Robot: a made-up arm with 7 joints.
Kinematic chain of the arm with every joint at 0, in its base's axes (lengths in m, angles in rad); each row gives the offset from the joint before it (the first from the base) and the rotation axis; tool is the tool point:
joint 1: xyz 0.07 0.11 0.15 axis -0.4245 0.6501 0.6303
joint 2: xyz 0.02 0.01 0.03 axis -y
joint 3: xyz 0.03 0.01 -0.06 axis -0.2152 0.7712 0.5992
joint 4: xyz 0.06 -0.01 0 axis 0.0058 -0.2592 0.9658
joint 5: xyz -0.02 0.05 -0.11 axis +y
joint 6: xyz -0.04 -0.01 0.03 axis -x
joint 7: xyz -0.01 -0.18 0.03 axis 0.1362 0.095 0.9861
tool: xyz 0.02 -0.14 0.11
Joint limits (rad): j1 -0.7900..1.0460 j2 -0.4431..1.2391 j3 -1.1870..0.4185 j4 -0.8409..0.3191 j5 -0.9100..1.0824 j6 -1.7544..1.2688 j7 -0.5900..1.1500
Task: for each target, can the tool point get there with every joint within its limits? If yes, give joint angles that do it. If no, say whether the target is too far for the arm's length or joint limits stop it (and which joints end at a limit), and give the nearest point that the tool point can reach.
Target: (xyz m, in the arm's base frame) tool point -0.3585 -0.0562 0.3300
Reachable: no: joint limits stop it (at a limit: joint 1, joint 2, joint 4, joint 6) | nearest point -0.2574 -0.0364 0.2717 | short by 0.118 m
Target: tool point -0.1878 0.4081 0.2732
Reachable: no: joint limits stop it (at a limit: joint 1, joint 3, joint 4, joint 5, joint 6, joint 7) | nearest point -0.1444 0.3674 0.2447 | short by 0.066 m
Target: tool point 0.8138 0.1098 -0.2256
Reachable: no: too far | nearest point 0.5337 0.1299 -0.0714 | short by 0.320 m
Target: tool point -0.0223 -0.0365 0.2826
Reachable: yes | joints -0.0857 -0.0239 0.1179 -0.0193 -0.3930 0.5388 -0.3297
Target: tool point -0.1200 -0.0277 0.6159
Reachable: no: joint limits stop it (at a limit: joint 1, joint 2, joint 5, joint 6) | nearest point -0.0729 -0.0122 0.5404 | short by 0.090 m
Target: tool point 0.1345 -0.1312 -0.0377
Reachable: yes | joints 0.4171 0.5488 -0.7300 -0.1020 -0.7158 -0.2647 -0.0004
